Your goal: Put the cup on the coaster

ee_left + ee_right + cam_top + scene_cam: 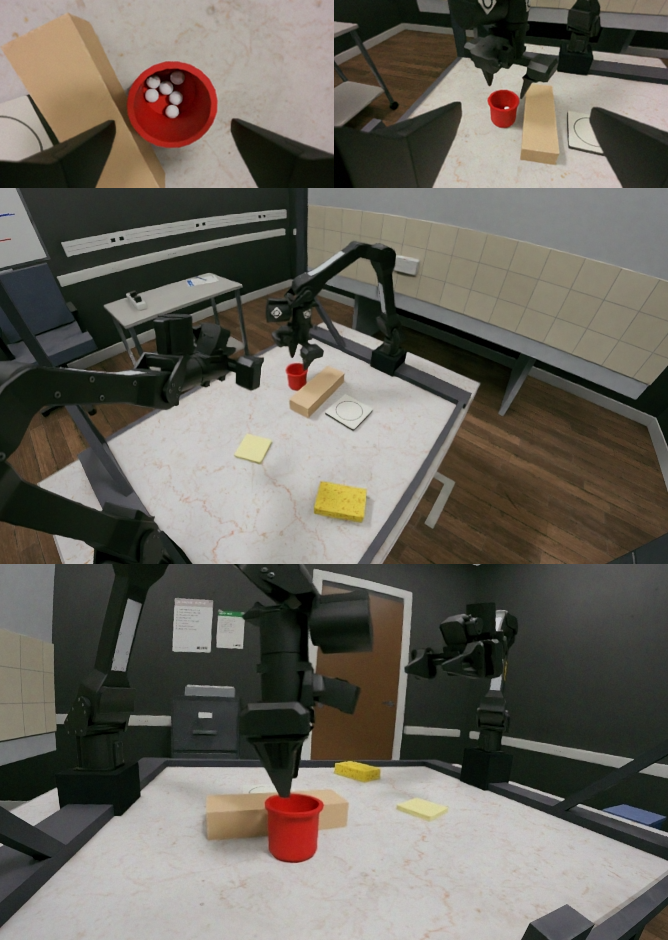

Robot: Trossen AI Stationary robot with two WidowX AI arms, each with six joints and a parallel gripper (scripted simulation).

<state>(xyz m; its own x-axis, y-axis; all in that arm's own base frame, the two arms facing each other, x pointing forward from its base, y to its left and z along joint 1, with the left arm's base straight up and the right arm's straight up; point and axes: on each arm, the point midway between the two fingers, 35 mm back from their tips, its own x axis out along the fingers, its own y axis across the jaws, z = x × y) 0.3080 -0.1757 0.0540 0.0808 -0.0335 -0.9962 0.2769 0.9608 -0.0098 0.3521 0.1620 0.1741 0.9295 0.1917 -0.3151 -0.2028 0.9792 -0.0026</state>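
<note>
Right now the red cup is 10 mm to the right of my left hand and 90 mm below it. Round my left hand: yellow sponge 350 mm ahead, 280 mm to the right, 110 mm below; tan block 80 mm ahead, 100 mm below; pale yellow pad 80 mm ahead, 290 mm to the right, 120 mm below.
</note>
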